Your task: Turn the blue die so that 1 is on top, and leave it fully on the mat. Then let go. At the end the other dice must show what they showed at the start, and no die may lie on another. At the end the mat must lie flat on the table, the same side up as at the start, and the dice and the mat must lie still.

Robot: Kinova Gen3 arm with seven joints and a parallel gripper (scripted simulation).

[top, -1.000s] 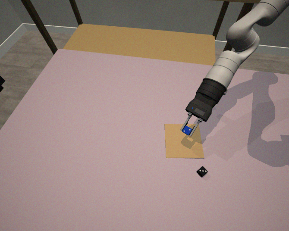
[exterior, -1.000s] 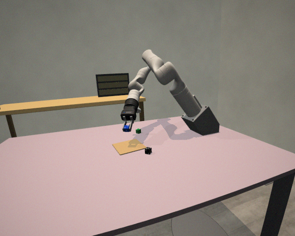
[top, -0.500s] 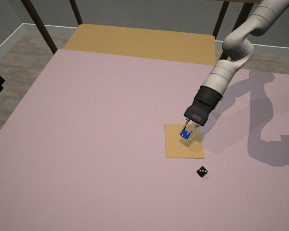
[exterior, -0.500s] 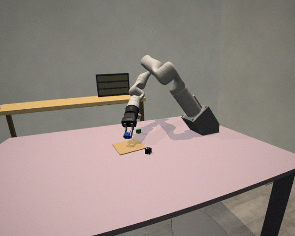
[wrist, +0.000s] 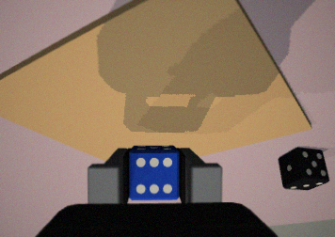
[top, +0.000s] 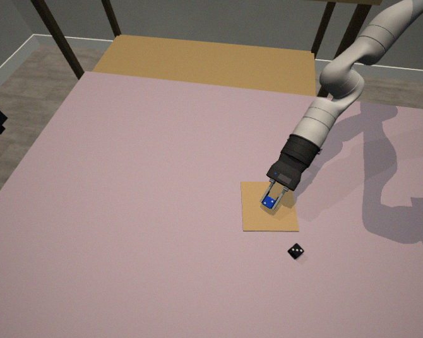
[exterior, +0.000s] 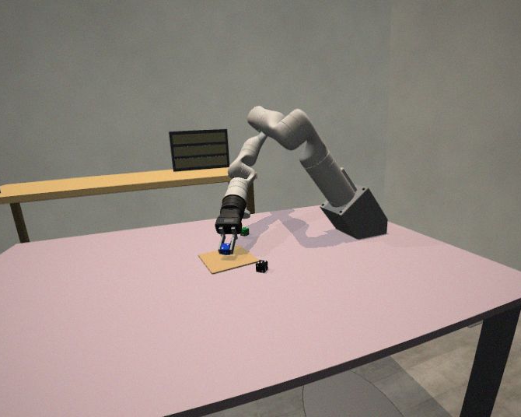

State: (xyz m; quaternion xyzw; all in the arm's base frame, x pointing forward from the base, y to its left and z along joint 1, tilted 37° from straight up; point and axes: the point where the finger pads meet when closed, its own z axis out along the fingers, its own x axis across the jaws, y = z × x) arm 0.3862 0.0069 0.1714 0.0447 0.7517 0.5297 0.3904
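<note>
Now: the blue die 10 mm to the left of my hand. From my hand the other things lie so: tan mat (30 mm below); black die (120 mm to the left, 60 mm behind, 20 mm below); green die (170 mm to the right, 110 mm behind, 20 mm below).
</note>
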